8 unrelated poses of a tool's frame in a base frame.
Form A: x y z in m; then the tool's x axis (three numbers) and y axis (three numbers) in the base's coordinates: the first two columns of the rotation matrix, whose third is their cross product.
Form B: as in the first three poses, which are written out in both.
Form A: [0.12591, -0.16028, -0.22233, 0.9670, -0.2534, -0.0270, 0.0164, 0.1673, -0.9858]
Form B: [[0.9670, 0.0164, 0.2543, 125.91], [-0.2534, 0.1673, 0.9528, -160.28], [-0.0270, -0.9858, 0.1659, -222.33], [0, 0, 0, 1]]
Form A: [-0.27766, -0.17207, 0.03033, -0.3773, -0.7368, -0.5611, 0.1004, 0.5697, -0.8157]
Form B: [[-0.3773, 0.1004, 0.9207, -277.66], [-0.7368, 0.5697, -0.3641, -172.07], [-0.5611, -0.8157, -0.1410, 30.33], [0, 0, 0, 1]]
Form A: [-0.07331, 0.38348, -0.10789, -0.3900, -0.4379, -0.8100, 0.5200, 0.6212, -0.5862]
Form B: [[-0.3900, 0.5200, 0.7599, -73.31], [-0.4379, 0.6212, -0.6498, 383.48], [-0.8100, -0.5862, -0.0146, -107.89], [0, 0, 0, 1]]
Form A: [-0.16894, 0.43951, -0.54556, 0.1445, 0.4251, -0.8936, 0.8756, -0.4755, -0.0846]
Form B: [[0.1445, 0.8756, -0.4609, -168.94], [0.4251, -0.4755, -0.7702, 439.51], [-0.8936, -0.0846, -0.4409, -545.56], [0, 0, 0, 1]]
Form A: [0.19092, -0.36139, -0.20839, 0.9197, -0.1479, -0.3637, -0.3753, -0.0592, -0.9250]
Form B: [[0.9197, -0.3753, 0.1153, 190.92], [-0.1479, -0.0592, 0.9872, -361.39], [-0.3637, -0.9250, -0.1100, -208.39], [0, 0, 0, 1]]
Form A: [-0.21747, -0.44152, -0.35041, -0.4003, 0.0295, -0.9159, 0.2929, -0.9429, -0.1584]
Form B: [[-0.4003, 0.2929, -0.8683, -217.47], [0.0295, -0.9429, -0.3317, -441.52], [-0.9159, -0.1584, 0.3688, -350.41], [0, 0, 0, 1]]
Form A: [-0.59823, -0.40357, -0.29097, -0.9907, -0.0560, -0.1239, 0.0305, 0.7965, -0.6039]
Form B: [[-0.9907, 0.0305, 0.1325, -598.23], [-0.0560, 0.7965, -0.6021, -403.57], [-0.1239, -0.6039, -0.7874, -290.97], [0, 0, 0, 1]]
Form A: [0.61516, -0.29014, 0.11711, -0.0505, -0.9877, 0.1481, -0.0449, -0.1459, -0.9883]
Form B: [[-0.0505, -0.0449, 0.9978, 615.16], [-0.9877, -0.1459, -0.0566, -290.14], [0.1481, -0.9883, -0.0370, 117.11], [0, 0, 0, 1]]
